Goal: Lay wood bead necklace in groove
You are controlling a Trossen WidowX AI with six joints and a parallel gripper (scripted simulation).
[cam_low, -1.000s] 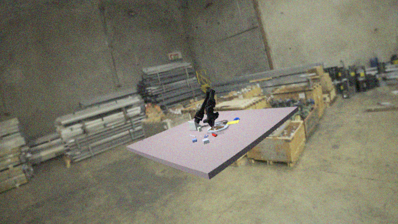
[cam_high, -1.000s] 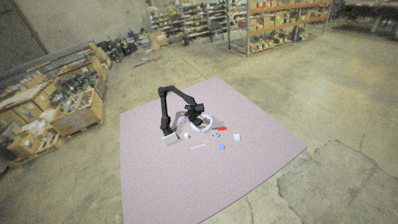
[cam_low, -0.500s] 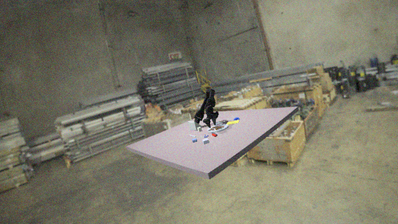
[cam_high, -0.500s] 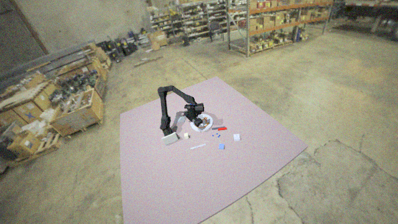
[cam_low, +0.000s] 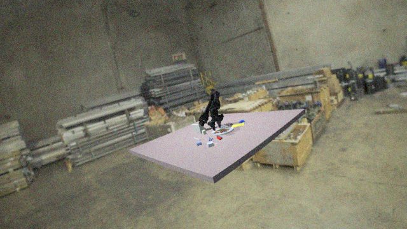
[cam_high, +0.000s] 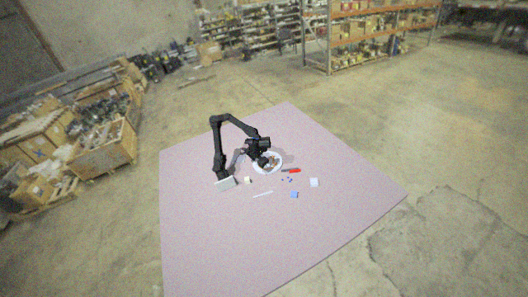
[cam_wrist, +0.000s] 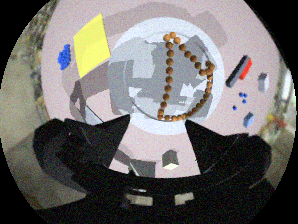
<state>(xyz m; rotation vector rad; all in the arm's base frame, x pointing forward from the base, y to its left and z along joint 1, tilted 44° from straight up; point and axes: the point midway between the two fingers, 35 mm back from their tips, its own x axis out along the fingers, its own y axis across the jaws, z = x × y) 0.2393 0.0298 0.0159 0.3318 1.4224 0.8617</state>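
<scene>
Right now my gripper tip is 10 cm past the cream cube and 9 cm to the left of it. The rest, counted from my gripper tip: white stick 5 cm behind, 22 cm to the right, 2 cm below; grey plate 11 cm behind, 14 cm to the left, 2 cm below; yellow sheet 9 cm ahead, 19 cm to the left, 2 cm below.
</scene>
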